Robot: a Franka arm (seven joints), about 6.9 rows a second.
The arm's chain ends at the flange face. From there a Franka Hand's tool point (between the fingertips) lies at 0.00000 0.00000 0.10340 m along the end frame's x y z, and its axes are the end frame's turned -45 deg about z.
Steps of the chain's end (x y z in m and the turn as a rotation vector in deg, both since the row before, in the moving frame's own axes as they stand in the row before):
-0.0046 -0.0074 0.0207 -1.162 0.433 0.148
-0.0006 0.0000 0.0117 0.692 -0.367 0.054
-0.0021 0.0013 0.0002 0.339 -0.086 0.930
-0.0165 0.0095 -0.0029 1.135 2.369 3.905
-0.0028 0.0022 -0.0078 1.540 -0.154 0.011
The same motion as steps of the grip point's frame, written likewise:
0.0010 -0.0065 0.0207 -1.128 -0.515 0.148
0.0000 -0.0018 0.0117 0.749 0.230 0.054
-0.0021 -0.0011 0.0002 0.301 0.179 0.930
-0.0140 -0.0032 -0.0030 -0.873 2.478 3.905
-0.0018 -0.0026 -0.0078 1.198 0.980 0.011

